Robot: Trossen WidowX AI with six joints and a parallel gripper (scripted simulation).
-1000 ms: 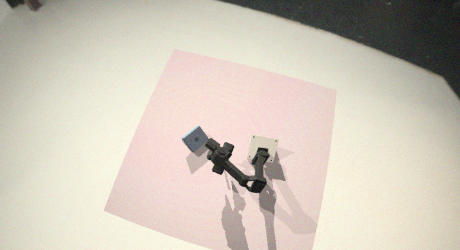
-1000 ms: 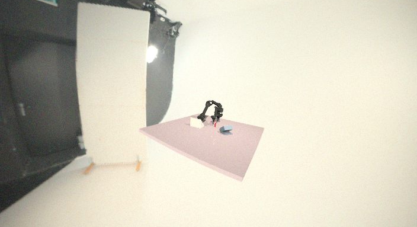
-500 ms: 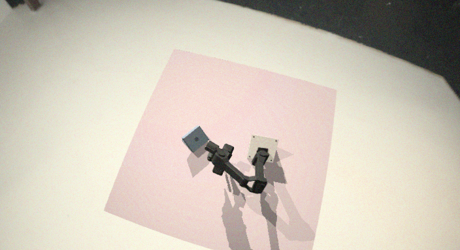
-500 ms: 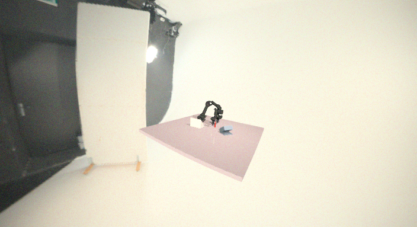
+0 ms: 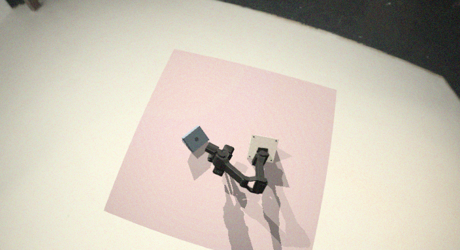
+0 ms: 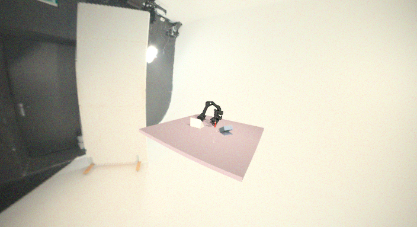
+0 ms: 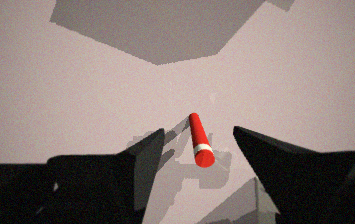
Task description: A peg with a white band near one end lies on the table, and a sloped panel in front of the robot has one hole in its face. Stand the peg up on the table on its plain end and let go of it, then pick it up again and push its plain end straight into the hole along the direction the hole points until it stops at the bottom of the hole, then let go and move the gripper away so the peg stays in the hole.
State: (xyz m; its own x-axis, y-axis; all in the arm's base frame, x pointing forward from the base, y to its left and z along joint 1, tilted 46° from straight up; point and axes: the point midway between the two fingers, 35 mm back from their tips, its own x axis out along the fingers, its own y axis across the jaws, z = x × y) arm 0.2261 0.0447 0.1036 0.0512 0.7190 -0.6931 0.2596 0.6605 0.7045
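Now: the panel 20 cm ahead of my gripper tip, 13 cm to the right of it and 1 cm above it. From my gripper tip the other things lie so: red peg: 2 cm above.
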